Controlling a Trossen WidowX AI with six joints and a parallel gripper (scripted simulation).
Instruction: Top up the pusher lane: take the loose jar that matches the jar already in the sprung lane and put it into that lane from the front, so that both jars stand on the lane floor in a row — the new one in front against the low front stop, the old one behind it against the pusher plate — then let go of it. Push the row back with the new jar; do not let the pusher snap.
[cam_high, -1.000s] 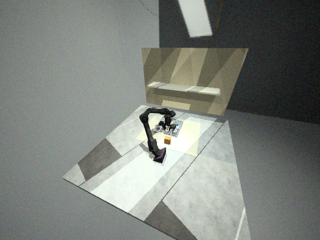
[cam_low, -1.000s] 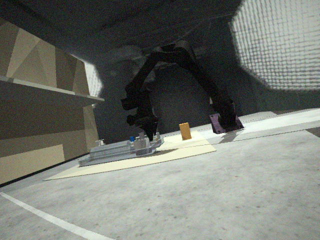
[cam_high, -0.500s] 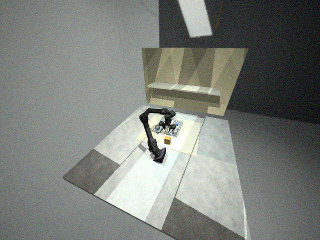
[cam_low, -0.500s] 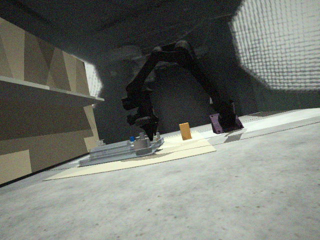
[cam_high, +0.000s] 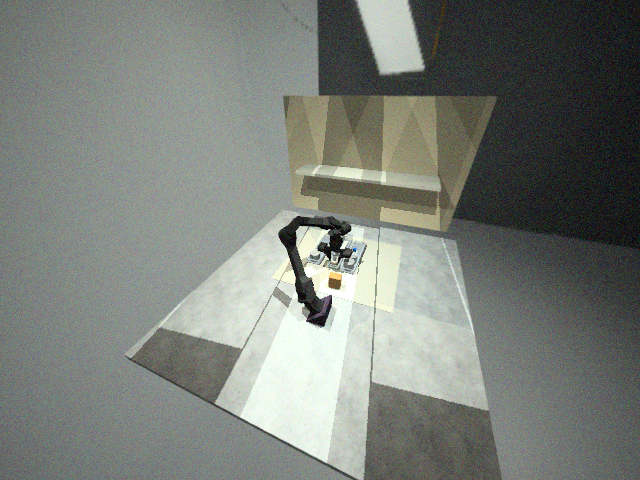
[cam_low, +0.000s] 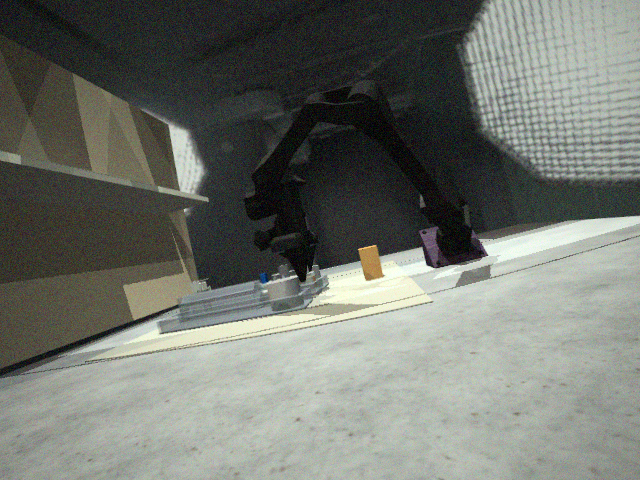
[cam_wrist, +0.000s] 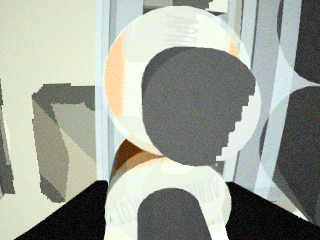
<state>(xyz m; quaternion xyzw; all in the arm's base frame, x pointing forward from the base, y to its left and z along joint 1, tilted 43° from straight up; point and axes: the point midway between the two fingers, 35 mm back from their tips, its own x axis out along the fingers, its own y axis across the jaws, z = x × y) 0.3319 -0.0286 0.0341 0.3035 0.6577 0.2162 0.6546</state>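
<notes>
The cream mat is 60 mm ahead of my gripper tip, 30 mm to the right of it and 30 mm below it. Round my gripper tip: beige shelf wall: 610 mm ahead, 370 mm above, 80 mm to the right.
</notes>
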